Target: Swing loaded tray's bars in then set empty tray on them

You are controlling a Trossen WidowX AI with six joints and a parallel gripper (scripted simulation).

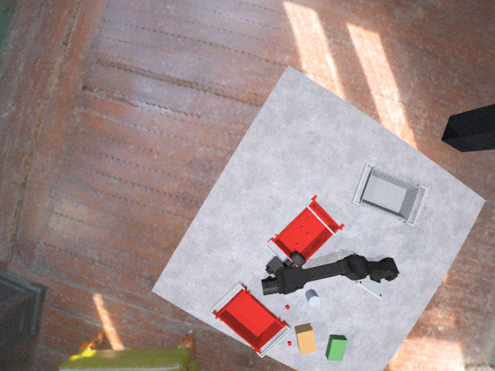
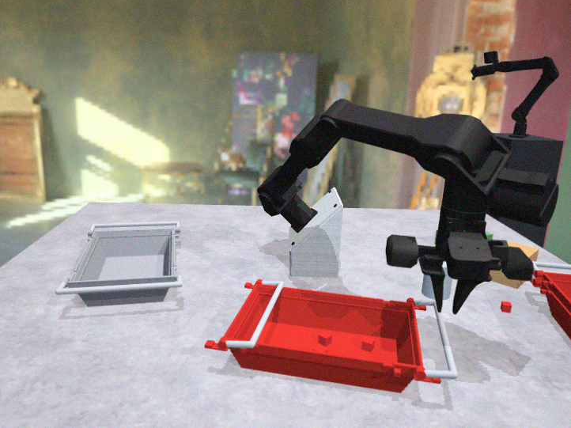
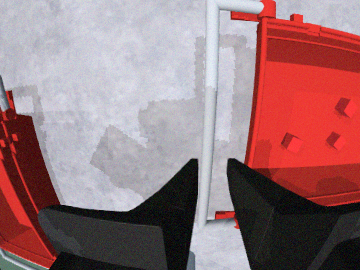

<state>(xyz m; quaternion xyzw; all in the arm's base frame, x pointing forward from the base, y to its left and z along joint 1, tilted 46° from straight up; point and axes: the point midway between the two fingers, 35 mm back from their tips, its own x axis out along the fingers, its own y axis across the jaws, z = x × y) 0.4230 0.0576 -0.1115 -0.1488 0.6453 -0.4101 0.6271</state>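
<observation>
My gripper tip is 35 cm past the grey see-through tray, 49 cm to the left of it and 5 cm above it. Round my gripper tip: red cube 15 cm behind, 22 cm to the left, 9 cm below; grey cylinder 23 cm behind, 11 cm to the left, 6 cm below; tan block 30 cm behind, 33 cm to the left, 6 cm below.
</observation>
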